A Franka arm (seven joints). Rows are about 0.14 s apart.
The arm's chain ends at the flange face. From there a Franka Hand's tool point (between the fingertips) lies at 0.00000 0.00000 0.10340 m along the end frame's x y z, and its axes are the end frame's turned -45 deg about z.
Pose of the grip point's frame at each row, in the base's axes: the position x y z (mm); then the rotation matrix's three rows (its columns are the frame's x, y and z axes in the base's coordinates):
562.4, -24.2, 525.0; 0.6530, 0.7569, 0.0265; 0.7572, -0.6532, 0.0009; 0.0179, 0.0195, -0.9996
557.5, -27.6, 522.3; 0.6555, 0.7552, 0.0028; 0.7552, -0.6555, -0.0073; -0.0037, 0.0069, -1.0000
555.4, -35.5, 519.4; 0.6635, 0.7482, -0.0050; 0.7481, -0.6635, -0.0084; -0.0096, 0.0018, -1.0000
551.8, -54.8, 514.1; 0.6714, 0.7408, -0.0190; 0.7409, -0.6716, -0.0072; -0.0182, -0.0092, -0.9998
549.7, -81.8, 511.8; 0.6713, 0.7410, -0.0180; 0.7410, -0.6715, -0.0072; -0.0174, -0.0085, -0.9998
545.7, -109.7, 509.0; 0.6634, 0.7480, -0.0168; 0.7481, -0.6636, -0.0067; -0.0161, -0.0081, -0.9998
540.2, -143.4, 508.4; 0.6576, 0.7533, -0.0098; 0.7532, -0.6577, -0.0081; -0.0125, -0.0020, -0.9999
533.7, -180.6, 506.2; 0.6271, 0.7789, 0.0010; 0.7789, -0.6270, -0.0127; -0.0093, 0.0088, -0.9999
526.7, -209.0, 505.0; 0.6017, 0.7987, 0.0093; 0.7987, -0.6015, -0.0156; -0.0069, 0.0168, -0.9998
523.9, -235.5, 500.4; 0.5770, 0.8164, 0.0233; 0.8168, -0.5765, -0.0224; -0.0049, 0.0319, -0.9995
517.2, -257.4, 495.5; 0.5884, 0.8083, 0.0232; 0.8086, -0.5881, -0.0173; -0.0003, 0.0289, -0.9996
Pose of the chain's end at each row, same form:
559.7, -24.3, 628.4; 0.9969, 0.0735, 0.0265; 0.0735, -0.9973, 0.0009; 0.0264, 0.0011, -0.9996
557.2, -26.8, 625.7; 0.9975, 0.0705, 0.0028; 0.0705, -0.9975, -0.0073; 0.0023, 0.0075, -1.0000
555.9, -34.6, 622.8; 0.9982, 0.0599, -0.0050; 0.0598, -0.9982, -0.0084; -0.0055, 0.0081, -1.0000
553.8, -54.1, 617.5; 0.9986, 0.0491, -0.0190; 0.0490, -0.9988, -0.0072; -0.0194, 0.0064, -0.9998
551.6, -81.1, 615.2; 0.9986, 0.0493, -0.0180; 0.0491, -0.9988, -0.0072; -0.0183, 0.0063, -0.9998
547.4, -109.0, 612.4; 0.9980, 0.0598, -0.0168; 0.0598, -0.9982, -0.0067; -0.0171, 0.0057, -0.9998
541.2, -142.6, 611.8; 0.9977, 0.0677, -0.0098; 0.0675, -0.9977, -0.0081; -0.0103, 0.0074, -0.9999
533.6, -179.3, 609.6; 0.9942, 0.1073, 0.0010; 0.1074, -0.9941, -0.0127; -0.0004, 0.0128, -0.9999
525.7, -207.4, 608.4; 0.9902, 0.1393, 0.0093; 0.1394, -0.9901, -0.0156; 0.0070, 0.0168, -0.9998
521.5, -233.2, 603.7; 0.9853, 0.1693, 0.0233; 0.1699, -0.9852, -0.0224; 0.0191, 0.0260, -0.9995
514.8, -255.6, 598.9; 0.9876, 0.1555, 0.0232; 0.1559, -0.9876, -0.0173; 0.0202, 0.0206, -0.9996

